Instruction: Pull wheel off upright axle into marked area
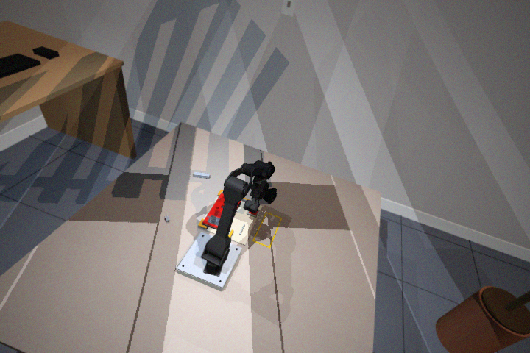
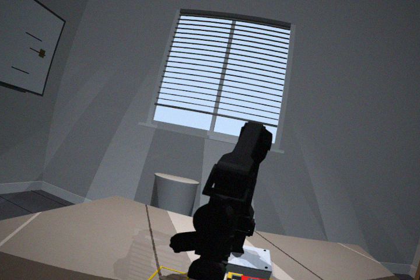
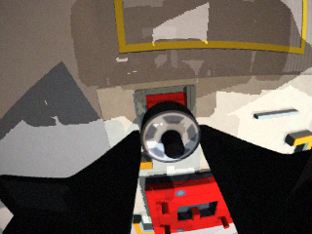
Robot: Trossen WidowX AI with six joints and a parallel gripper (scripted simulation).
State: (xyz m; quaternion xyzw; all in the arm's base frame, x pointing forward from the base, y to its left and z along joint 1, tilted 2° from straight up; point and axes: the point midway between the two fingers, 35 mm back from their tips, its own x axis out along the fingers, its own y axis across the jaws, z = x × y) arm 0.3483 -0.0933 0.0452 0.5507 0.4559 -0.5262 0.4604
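My gripper tip is right at the upright post.
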